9 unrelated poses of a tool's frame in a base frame.
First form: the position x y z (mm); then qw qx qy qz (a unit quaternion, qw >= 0).
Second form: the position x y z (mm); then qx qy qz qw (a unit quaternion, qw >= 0). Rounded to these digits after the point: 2 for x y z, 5 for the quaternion.
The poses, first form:
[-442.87 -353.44 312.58 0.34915 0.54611 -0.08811 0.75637]
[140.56 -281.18 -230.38 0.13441 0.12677 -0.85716 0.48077]
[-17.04 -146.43 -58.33 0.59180 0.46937 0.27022 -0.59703]
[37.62 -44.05 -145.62 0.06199 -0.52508 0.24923 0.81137]
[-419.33 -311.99 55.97 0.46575 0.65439 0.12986 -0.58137]
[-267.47 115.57 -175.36 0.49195 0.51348 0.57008 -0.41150]
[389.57 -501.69 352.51 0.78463 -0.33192 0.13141 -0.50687]
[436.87 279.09 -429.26 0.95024 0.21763 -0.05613 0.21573]
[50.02 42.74 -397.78 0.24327 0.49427 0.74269 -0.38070]
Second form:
[-442.87 -353.44 312.58 0.54611 -0.08811 0.75637 0.34915]
[140.56 -281.18 -230.38 0.12677 -0.85716 0.48077 0.13441]
[-17.04 -146.43 -58.33 0.46937 0.27022 -0.59703 0.59180]
[37.62 -44.05 -145.62 -0.52508 0.24923 0.81137 0.06199]
[-419.33 -311.99 55.97 0.65439 0.12986 -0.58137 0.46575]
[-267.47 115.57 -175.36 0.51348 0.57008 -0.41150 0.49195]
[389.57 -501.69 352.51 -0.33192 0.13141 -0.50687 0.78463]
[436.87 279.09 -429.26 0.21763 -0.05613 0.21573 0.95024]
[50.02 42.74 -397.78 0.49427 0.74269 -0.38070 0.24327]

